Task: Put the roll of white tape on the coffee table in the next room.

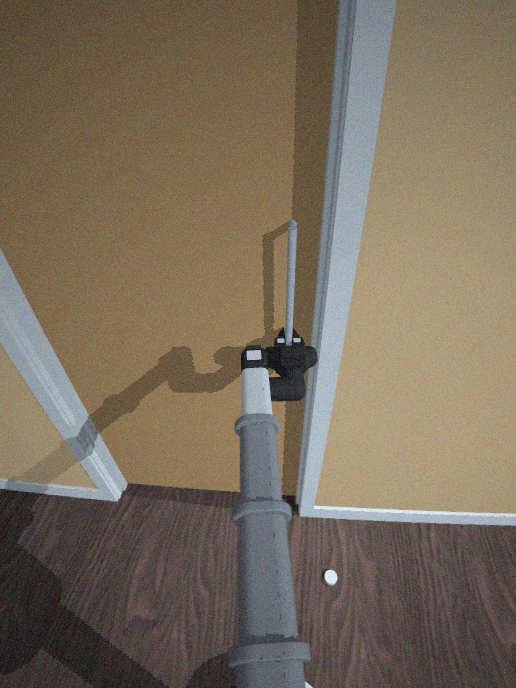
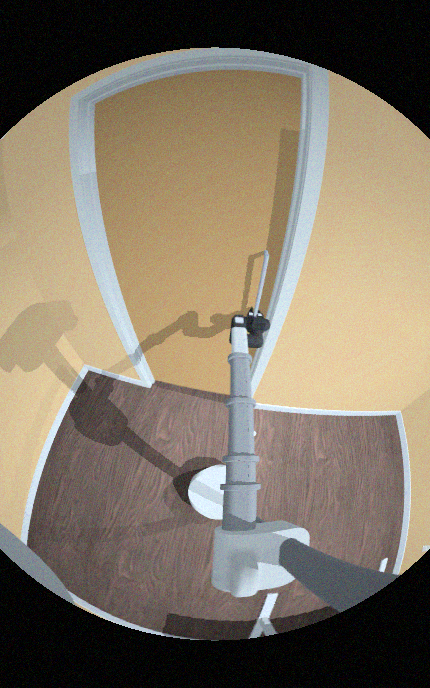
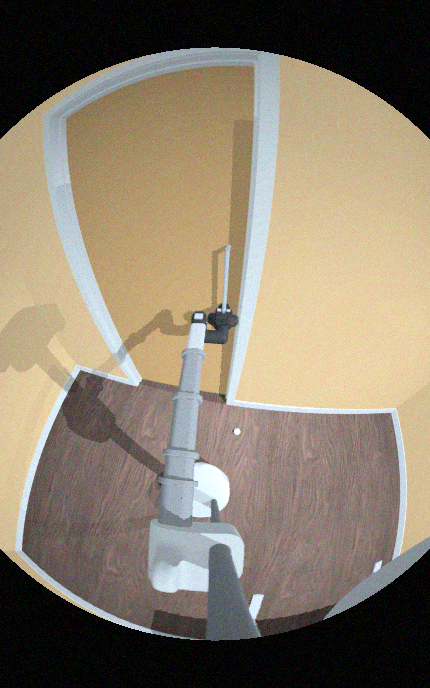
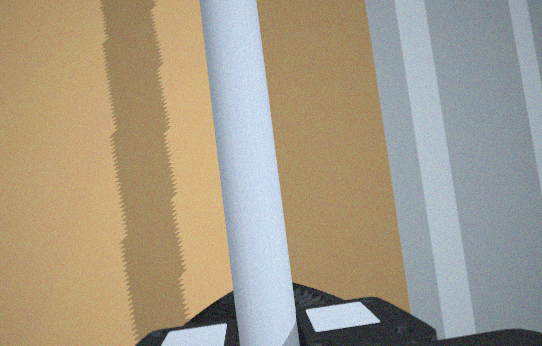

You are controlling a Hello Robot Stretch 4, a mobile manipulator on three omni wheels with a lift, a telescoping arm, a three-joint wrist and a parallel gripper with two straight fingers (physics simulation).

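Pixels of known places: gripper, fingertip midpoint: [image 2: 253, 308]; robot's base, origin of the base link: [image 2: 217, 490] [image 3: 200, 488].
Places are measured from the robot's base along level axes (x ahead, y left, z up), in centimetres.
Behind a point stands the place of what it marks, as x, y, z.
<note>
My gripper [image 1: 288, 336] @(85.1, -10.6, 96.7) [image 2: 255, 314] @(85.1, -10.6, 96.7) [image 3: 223, 308] @(85.1, -10.6, 96.7) [image 4: 264, 309] @(85.1, -10.6, 96.7) is shut on the long pale door handle [image 1: 290, 277] @(78.5, -10.1, 116.9) [image 2: 261, 284] @(78.4, -10.4, 114.6) [image 3: 226, 276] @(78.6, -10.8, 115.9) [image 4: 247, 150] @(78.4, -10.3, 103.6), near its lower end. The handle is an upright bar on the tan door [image 1: 166, 222] @(89.3, 18.5, 127.6) [image 2: 192, 177] @(89.5, 19.5, 156.8) [image 3: 152, 202] @(89.6, 20.3, 146.9), close to the right side of the frame. The door stands shut in its frame. A small white round thing [image 1: 330, 577] @(48.7, -26.7, -0.3) [image 2: 254, 433] @(48.5, -28.7, -0.3) [image 3: 236, 431] @(48.7, -26.8, -0.3) lies on the floor right of the arm; it is too small to tell whether it is the roll of tape. The coffee table does not show.
The pale door frame [image 1: 347, 222] @(74.5, -20.6, 130.6) [image 2: 311, 177] @(74.6, -20.3, 161.6) [image 3: 261, 177] @(74.7, -19.9, 156.6) stands close to the gripper's right. A large white disc [image 2: 205, 487] @(3.1, 8.9, 18.7) [image 3: 215, 484] @(4.7, -10.7, 18.7) shows low under the arm. Tan walls and white baseboards border the dark wooden floor [image 1: 422, 600] @(38.3, -61.2, -2.7). A white strip [image 2: 269, 603] [image 3: 256, 604] lies behind.
</note>
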